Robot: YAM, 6 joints.
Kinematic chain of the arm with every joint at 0, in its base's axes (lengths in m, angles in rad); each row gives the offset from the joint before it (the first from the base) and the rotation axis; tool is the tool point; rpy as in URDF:
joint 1: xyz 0 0 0.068 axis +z
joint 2: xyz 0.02 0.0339 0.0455 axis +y
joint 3: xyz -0.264 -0.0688 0 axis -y
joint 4: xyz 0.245 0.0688 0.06 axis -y
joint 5: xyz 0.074 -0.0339 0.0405 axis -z
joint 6: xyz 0.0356 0 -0.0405 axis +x
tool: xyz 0 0 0 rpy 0 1.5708 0
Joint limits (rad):
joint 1: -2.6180..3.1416
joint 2: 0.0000..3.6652
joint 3: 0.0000..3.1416
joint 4: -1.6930..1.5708
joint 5: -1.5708..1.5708
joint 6: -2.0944..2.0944
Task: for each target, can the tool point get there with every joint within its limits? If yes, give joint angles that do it. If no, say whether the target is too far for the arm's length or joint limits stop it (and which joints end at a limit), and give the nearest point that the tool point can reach.
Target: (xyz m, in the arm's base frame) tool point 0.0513 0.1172 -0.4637
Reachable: no: joint limits stop it (at a limit: joint 2) | nearest point 0.0617 0.1410 -0.3677 | short by 0.099 m
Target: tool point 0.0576 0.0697 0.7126
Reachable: yes | joints 0.7065 1.4366 2.3596 0.6067 -0.4553 1.0939
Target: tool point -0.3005 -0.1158 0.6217
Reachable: yes | joints 0.2802 0.9591 2.8650 0.2378 0.9129 0.6614
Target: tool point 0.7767 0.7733 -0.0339
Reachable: no: too far | nearest point 0.4536 0.4516 0.0286 | short by 0.460 m
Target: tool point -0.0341 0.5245 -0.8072
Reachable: no: too far | nearest point -0.0239 0.3677 -0.3599 | short by 0.474 m
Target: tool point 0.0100 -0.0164 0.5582
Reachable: yes | joints -1.9380 0.6681 1.5618 -0.3753 -0.4432 0.3385
